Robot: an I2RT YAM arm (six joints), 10 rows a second.
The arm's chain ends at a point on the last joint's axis. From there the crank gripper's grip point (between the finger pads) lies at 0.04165 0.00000 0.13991 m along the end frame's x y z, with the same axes.
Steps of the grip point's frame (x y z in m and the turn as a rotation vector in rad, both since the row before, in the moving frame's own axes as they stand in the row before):
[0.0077 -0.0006 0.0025 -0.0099 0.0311 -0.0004]
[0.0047 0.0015 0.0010 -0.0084 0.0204 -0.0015]
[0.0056 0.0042 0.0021 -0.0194 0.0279 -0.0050]
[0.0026 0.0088 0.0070 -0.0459 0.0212 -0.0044]
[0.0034 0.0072 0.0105 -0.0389 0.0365 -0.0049]
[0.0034 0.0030 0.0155 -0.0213 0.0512 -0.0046]
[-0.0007 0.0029 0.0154 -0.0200 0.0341 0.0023]
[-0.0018 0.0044 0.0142 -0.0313 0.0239 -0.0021]
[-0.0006 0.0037 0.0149 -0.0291 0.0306 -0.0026]
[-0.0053 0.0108 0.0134 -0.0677 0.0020 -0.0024]
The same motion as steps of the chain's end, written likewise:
[0.0034 -0.0020 0.0039 -0.0099 0.0311 -0.0004]
[0.0019 0.0004 0.0019 -0.0084 0.0204 -0.0015]
[0.0017 0.0017 0.0033 -0.0194 0.0279 -0.0050]
[-0.0004 0.0026 0.0081 -0.0459 0.0212 -0.0044]
[-0.0017 0.0020 0.0122 -0.0389 0.0365 -0.0049]
[-0.0037 0.0003 0.0178 -0.0213 0.0512 -0.0046]
[-0.0054 0.0000 0.0169 -0.0200 0.0341 0.0023]
[-0.0051 0.0001 0.0153 -0.0313 0.0239 -0.0021]
[-0.0049 -0.0002 0.0163 -0.0291 0.0306 -0.0026]
[-0.0056 0.0014 0.0138 -0.0677 0.0020 -0.0024]

